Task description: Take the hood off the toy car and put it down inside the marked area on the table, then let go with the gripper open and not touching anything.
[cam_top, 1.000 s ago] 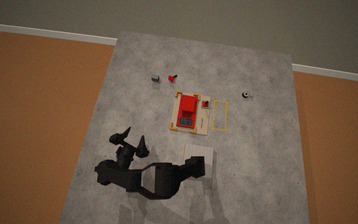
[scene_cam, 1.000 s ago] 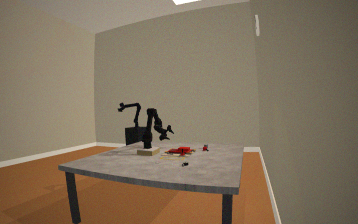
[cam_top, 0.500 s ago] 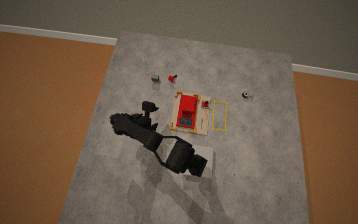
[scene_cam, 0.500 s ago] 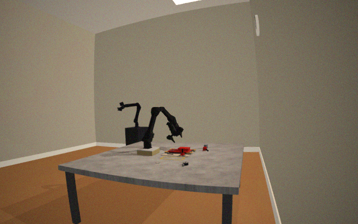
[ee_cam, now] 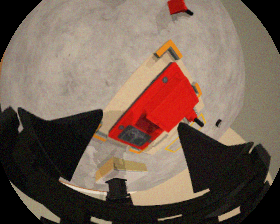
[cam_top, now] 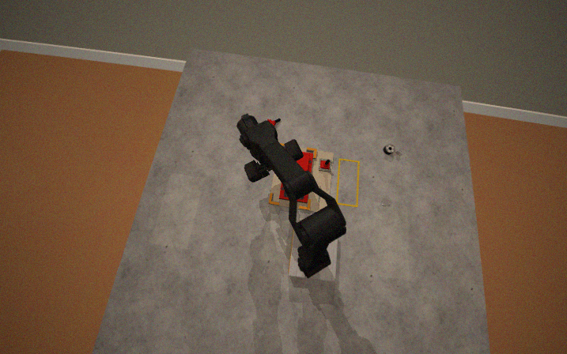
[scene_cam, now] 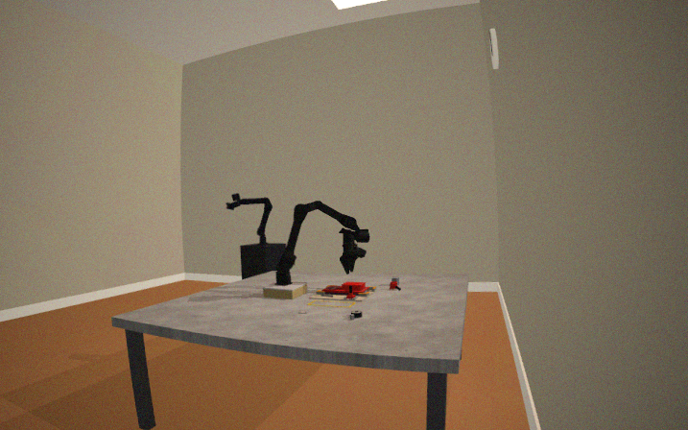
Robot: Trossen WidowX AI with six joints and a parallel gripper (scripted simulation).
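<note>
My gripper tip is now 60 mm to the left of the red hood, 50 mm short of it and 50 mm above it. Also, from my gripper tip: black-and-white round part: 400 mm to the right, 240 mm ahead, 80 mm below.
</note>
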